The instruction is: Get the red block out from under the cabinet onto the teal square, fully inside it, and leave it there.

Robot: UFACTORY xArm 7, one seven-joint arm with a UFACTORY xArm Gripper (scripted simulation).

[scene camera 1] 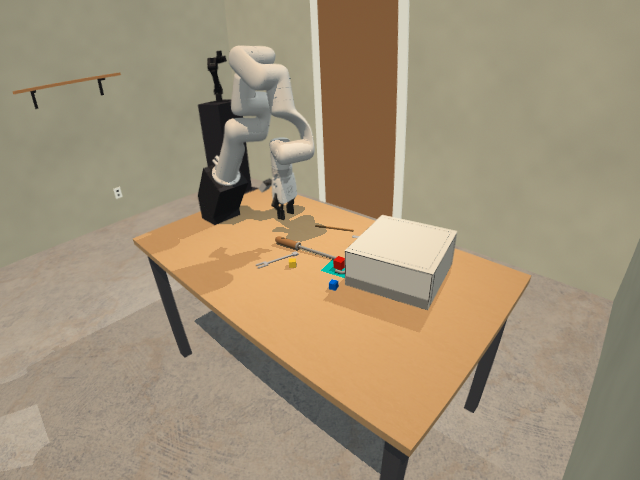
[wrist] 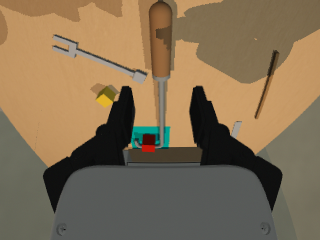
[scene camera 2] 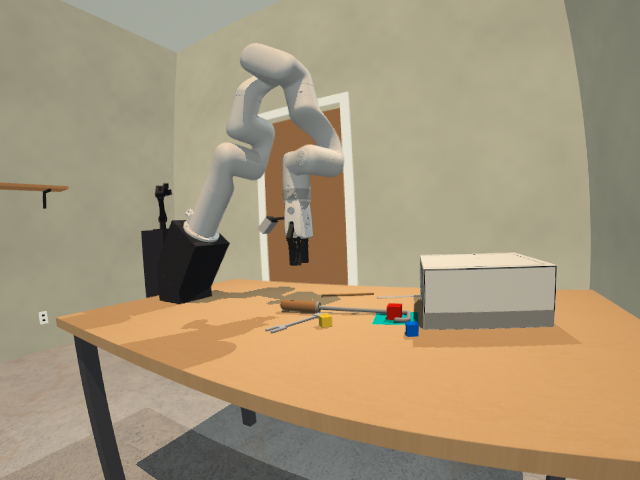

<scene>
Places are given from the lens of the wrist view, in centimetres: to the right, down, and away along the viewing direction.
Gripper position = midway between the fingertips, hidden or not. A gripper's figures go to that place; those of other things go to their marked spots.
my gripper (wrist: 162, 98): 0, -2, 13
grey fork-like tool (wrist: 138, 76): -4, -7, 26
</scene>
